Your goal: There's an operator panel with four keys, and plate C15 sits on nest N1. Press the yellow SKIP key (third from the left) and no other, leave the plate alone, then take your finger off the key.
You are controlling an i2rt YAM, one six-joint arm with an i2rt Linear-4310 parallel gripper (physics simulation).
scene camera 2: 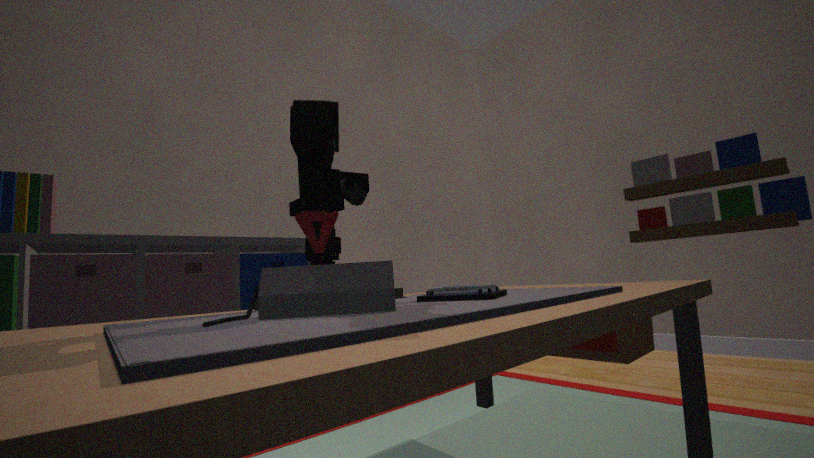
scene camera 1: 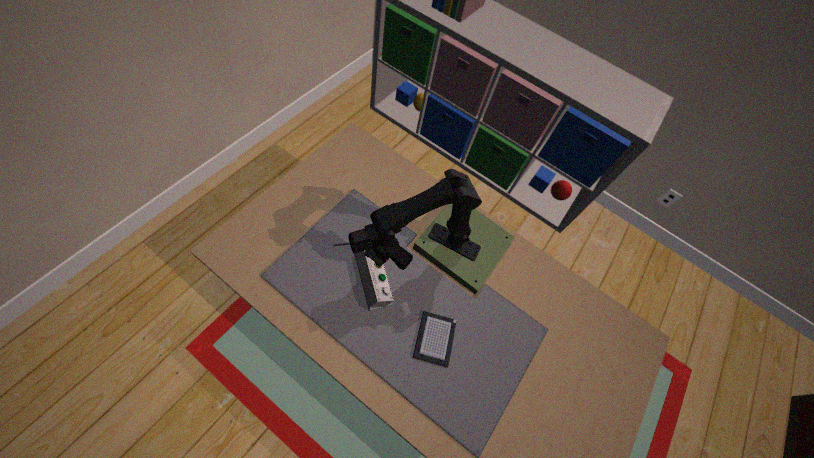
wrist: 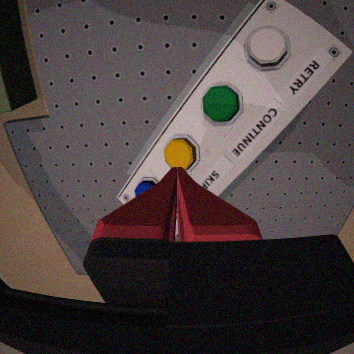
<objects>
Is my gripper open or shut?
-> Shut.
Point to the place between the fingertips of my gripper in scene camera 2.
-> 319,253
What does my gripper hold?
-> Nothing.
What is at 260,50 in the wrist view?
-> A white RETRY button.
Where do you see a green CONTINUE button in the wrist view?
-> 219,103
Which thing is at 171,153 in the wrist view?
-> A yellow SKIP button.
</objects>
